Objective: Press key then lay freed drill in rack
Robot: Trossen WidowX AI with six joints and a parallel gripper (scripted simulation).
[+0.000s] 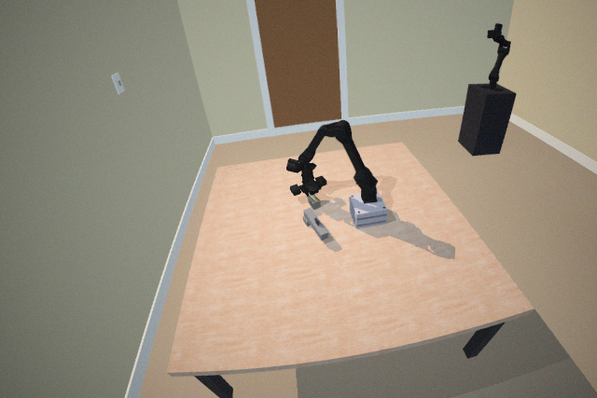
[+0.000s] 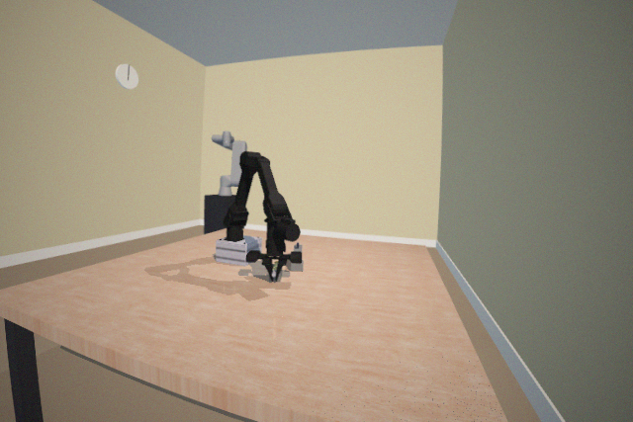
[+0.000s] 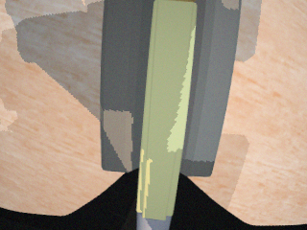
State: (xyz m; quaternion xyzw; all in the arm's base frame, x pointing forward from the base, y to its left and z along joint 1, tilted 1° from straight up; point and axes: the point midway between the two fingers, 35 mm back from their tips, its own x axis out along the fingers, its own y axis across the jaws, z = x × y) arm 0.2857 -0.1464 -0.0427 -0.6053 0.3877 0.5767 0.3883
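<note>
Right now my gripper tip is 4 cm below the drill, 3 cm to the right of it and 2 cm past it. Also, from my gripper tip: grey rack (5 cm to the left, 2 cm behind, 1 cm above).
</note>
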